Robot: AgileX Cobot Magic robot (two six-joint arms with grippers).
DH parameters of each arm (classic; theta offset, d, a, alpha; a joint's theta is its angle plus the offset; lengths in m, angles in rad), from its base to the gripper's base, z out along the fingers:
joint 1: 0 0.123 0 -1.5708
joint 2: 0.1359 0 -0.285 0
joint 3: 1.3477 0 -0.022 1.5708
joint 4: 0 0.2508 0 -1.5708
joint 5: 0 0 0.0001 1.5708
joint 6: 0 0.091 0 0
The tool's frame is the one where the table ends.
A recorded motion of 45 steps. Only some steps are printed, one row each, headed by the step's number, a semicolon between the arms.
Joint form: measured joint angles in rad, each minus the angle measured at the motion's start. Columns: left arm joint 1, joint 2, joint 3, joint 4, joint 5, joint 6; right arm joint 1, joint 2, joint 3, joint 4, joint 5, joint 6.
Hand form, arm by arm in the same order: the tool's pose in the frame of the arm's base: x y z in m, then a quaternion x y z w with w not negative. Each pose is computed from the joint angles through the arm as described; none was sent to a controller.
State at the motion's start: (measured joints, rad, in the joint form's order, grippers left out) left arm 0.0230 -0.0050 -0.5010 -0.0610 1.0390 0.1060; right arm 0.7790 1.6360 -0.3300 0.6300 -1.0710 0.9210
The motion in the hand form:
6: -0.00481 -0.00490 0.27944 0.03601 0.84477 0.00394 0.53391; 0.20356 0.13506 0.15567 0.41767 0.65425 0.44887 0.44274
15: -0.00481 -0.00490 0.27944 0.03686 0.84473 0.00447 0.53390; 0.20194 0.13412 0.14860 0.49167 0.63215 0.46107 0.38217
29: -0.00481 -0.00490 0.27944 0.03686 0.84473 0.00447 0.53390; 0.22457 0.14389 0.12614 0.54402 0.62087 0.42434 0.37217
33: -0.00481 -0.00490 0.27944 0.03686 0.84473 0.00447 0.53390; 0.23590 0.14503 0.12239 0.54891 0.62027 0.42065 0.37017
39: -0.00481 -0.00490 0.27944 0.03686 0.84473 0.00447 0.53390; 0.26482 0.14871 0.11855 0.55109 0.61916 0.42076 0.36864
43: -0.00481 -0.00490 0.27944 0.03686 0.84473 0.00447 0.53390; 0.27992 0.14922 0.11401 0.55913 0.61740 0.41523 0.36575
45: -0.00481 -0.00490 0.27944 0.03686 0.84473 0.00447 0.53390; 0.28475 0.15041 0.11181 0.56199 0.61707 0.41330 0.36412
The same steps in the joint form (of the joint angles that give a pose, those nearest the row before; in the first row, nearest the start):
6: 0.0000 0.0000 0.0000 0.0000 0.0000 0.0000; 0.0000 0.0000 0.0000 -0.0020 0.0000 0.2310
15: 0.0000 0.0000 0.0000 0.0000 0.0000 0.0020; 0.0000 0.0000 0.0000 0.0250 0.0770 0.3980
29: 0.0000 0.0000 0.0000 0.0000 0.0000 0.0020; -0.0220 0.1420 -0.1000 0.1010 0.1140 0.4290
33: 0.0000 0.0000 0.0000 0.0000 0.0000 0.0020; -0.0550 0.1750 -0.1370 0.0760 0.1320 0.4350
39: 0.0000 0.0000 0.0000 0.0000 0.0000 0.0020; -0.1270 0.2390 -0.2360 0.0120 0.1760 0.4350
43: 0.0000 0.0000 0.0000 0.0000 0.0000 0.0020; -0.1610 0.2780 -0.2900 -0.0030 0.2070 0.4350
45: 0.0000 0.0000 0.0000 0.0000 0.0000 0.0020; -0.1680 0.2940 -0.3100 -0.0040 0.2170 0.4350

